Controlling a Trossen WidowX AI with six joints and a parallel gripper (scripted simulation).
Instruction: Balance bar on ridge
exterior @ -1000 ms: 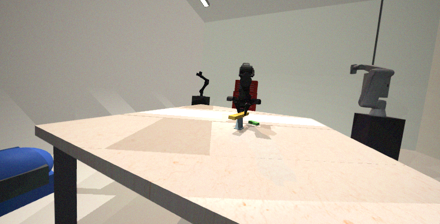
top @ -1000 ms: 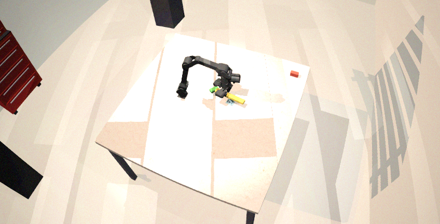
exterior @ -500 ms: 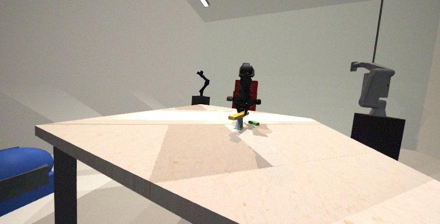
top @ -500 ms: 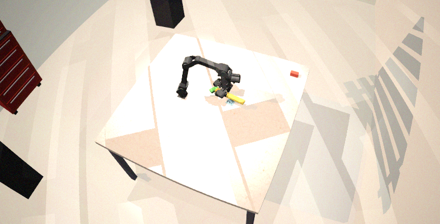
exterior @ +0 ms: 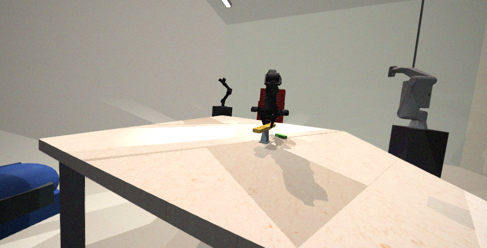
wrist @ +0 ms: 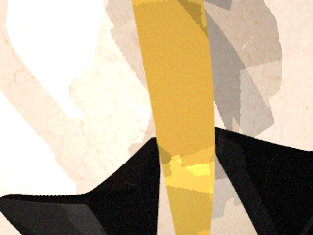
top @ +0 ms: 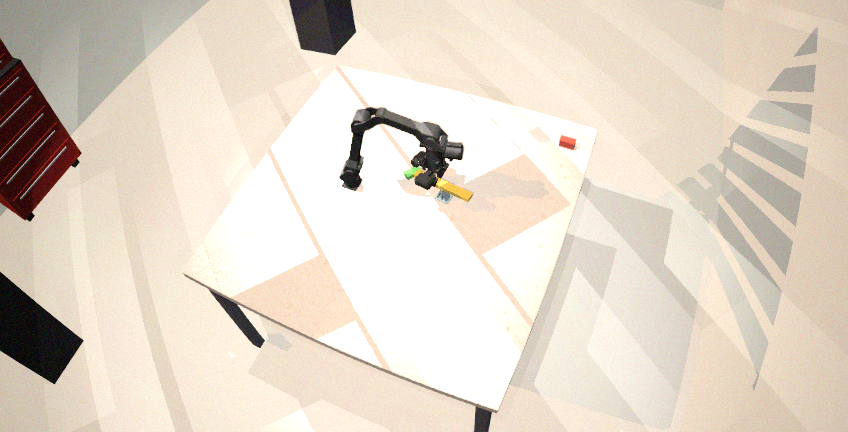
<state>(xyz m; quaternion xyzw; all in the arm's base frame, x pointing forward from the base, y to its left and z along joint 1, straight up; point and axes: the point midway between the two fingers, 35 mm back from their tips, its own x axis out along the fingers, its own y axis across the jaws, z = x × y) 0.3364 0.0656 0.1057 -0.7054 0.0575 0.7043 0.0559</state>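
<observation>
Now: the yellow bar 3 cm ahead of my gripper tip. Round my gripper tip: red block 43 cm to the left, 40 cm ahead, 5 cm below; green block 13 cm behind, 6 cm to the left, 6 cm below.
</observation>
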